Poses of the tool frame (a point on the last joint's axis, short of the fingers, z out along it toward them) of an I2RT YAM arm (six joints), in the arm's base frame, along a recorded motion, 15 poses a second.
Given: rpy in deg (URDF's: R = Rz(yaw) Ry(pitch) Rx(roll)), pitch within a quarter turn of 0, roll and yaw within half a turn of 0; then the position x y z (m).
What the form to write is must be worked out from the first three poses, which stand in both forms.
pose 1, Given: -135.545 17.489 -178.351 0.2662 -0.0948 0.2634
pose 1, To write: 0.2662 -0.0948 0.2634 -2.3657 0.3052 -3.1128
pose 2, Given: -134.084 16.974 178.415 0.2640 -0.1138 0.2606
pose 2, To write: 0.2640 -0.1138 0.2606 -2.3402 0.2963 3.1139
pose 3, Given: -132.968 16.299 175.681 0.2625 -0.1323 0.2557
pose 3, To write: 0.2625 -0.1323 0.2557 -2.3207 0.2845 3.0662
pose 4, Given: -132.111 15.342 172.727 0.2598 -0.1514 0.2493
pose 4, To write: 0.2598 -0.1514 0.2493 -2.3058 0.2678 3.0147
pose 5, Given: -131.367 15.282 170.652 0.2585 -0.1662 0.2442
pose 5, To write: 0.2585 -0.1662 0.2442 -2.2928 0.2667 2.9784
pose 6, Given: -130.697 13.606 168.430 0.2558 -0.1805 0.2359
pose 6, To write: 0.2558 -0.1805 0.2359 -2.2811 0.2375 2.9397
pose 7, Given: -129.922 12.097 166.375 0.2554 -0.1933 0.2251
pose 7, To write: 0.2554 -0.1933 0.2251 -2.2676 0.2111 2.9038
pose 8, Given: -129.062 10.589 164.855 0.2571 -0.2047 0.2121
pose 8, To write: 0.2571 -0.2047 0.2121 -2.2526 0.1848 2.8773
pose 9, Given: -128.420 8.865 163.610 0.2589 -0.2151 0.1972
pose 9, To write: 0.2589 -0.2151 0.1972 -2.2414 0.1547 2.8555
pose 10, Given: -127.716 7.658 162.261 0.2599 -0.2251 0.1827
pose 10, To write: 0.2599 -0.2251 0.1827 -2.2291 0.1337 2.8320
